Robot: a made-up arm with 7 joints. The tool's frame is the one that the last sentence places. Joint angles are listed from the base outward.
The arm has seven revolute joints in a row. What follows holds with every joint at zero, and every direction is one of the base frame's.
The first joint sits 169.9 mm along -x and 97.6 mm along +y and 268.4 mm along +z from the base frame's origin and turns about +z.
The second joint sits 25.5 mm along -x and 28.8 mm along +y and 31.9 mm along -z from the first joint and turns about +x.
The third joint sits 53.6 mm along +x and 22.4 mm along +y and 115 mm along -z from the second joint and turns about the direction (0.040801, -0.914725, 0.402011).
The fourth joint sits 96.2 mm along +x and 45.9 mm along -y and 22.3 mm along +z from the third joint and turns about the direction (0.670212, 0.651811, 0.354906).
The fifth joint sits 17.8 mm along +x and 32.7 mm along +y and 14 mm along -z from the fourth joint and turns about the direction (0.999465, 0.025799, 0.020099).
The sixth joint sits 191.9 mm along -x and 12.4 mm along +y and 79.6 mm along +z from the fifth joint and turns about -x.
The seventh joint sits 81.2 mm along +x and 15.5 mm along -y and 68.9 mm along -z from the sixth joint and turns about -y.
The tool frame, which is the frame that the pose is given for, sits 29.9 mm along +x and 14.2 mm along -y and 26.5 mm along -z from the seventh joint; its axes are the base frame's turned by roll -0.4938, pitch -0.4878 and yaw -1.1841 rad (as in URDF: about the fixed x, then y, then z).
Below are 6 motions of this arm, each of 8 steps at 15 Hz.
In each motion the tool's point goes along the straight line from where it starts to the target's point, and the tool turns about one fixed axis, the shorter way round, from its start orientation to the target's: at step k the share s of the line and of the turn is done. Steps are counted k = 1, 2, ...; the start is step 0. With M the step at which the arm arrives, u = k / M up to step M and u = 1 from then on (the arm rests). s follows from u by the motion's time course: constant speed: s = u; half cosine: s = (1 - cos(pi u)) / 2; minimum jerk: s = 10 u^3 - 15 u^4 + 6 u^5.
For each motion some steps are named. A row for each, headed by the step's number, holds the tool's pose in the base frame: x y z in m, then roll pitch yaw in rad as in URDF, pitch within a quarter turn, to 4 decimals.
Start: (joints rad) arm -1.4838 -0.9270 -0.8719 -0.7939 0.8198 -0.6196 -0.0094
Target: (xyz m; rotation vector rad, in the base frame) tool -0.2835 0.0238 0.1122 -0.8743 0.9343 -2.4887
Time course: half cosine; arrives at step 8
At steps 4, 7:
4: -0.2772 0.0291 0.1055 -0.6258 -0.6128 -2.8572
7: -0.2830 0.0242 0.1117 -0.8395 -0.4563 -2.5738

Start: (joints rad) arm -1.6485 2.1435 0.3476 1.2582 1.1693 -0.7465 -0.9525
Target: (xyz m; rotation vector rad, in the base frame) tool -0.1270 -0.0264 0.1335 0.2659 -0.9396 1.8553
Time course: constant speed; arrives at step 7
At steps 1, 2, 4, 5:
1: -0.1443 0.0305 0.1630 -0.4588 -1.1590 2.0166
2: -0.1414 0.0210 0.1581 -0.5114 -1.0655 2.0694
4: -0.1357 0.0020 0.1483 -0.5745 -0.8762 2.1328
5: -0.1328 -0.0074 0.1433 -0.5950 -0.7810 2.1534

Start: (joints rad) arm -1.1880 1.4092 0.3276 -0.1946 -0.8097 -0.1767 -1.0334
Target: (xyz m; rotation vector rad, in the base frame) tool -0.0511 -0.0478 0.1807 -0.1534 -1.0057 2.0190
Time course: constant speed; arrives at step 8
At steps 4, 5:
4: -0.0233 0.0358 0.1923 -0.9911 0.1247 3.0731
5: -0.0302 0.0149 0.1894 -0.9748 0.0204 2.8806

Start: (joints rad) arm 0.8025 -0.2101 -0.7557 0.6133 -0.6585 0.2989 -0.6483
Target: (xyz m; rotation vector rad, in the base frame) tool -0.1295 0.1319 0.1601 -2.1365 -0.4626 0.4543
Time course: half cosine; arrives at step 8
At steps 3, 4, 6, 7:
3: -0.1067 0.1079 0.1669 -2.2180 0.0998 0.1791
4: -0.1130 0.1146 0.1650 -2.2032 0.1160 0.2695
6: -0.1247 0.1268 0.1615 -2.1722 0.1422 0.4377
7: -0.1282 0.1306 0.1605 -2.1618 0.1492 0.4895

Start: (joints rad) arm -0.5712 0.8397 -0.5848 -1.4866 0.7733 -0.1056 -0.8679
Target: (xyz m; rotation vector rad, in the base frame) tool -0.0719 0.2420 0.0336 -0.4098 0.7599 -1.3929
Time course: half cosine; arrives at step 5
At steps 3, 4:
3: -0.0584 0.2306 0.0338 -0.7610 0.2379 -1.6727
4: -0.0682 0.2388 0.0336 -0.7612 0.2379 -1.5998

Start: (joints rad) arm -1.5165 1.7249 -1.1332 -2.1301 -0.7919 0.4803 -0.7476
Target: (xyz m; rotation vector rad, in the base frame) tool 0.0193 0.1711 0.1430 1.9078 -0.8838 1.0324
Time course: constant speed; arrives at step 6
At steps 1, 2, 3, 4, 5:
1: 0.0442 0.1364 0.2110 -2.6893 -1.1254 -1.7211
2: 0.0392 0.1433 0.1974 -2.9092 -1.1669 -1.4743
3: 0.0342 0.1503 0.1838 3.1190 -1.1831 -1.1927
4: 0.0292 0.1572 0.1702 2.8612 -1.1712 -0.9081
5: 0.0243 0.1642 0.1566 2.6346 -1.1332 -0.6546

